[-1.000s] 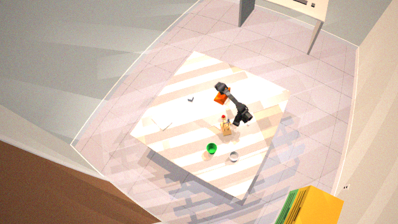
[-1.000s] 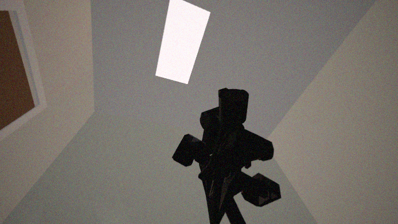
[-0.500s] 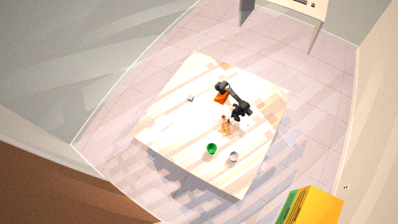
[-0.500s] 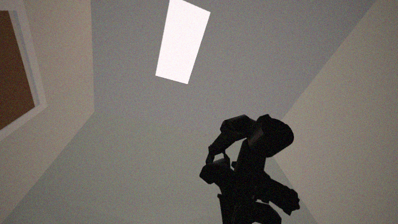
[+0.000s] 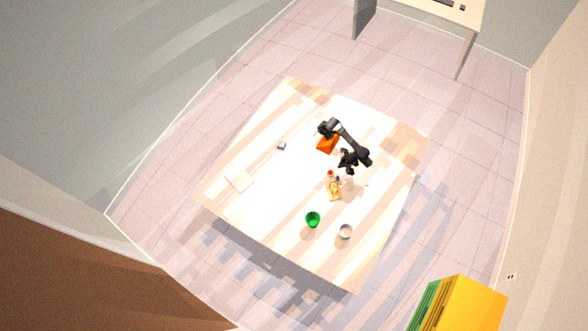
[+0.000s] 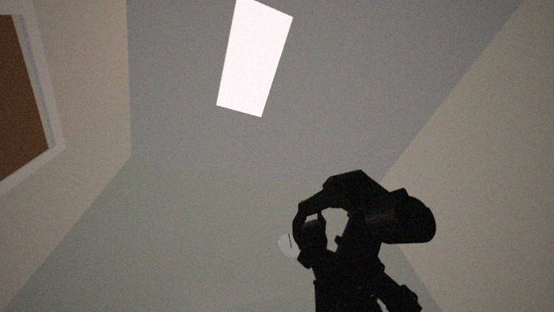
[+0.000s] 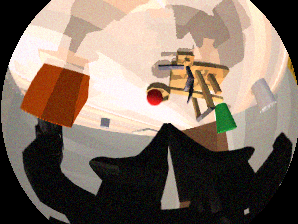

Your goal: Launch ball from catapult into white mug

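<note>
Now: the red ball 2 cm ahead of my gripper tip, 4 cm to the right of it and 7 cm below it. From my gripper tip the other things lie so: green cup: 36 cm ahead, 10 cm below; wooden catapult: 6 cm ahead, 1 cm to the left, 8 cm below; white mug: 34 cm ahead, 21 cm to the left, 10 cm below.
</note>
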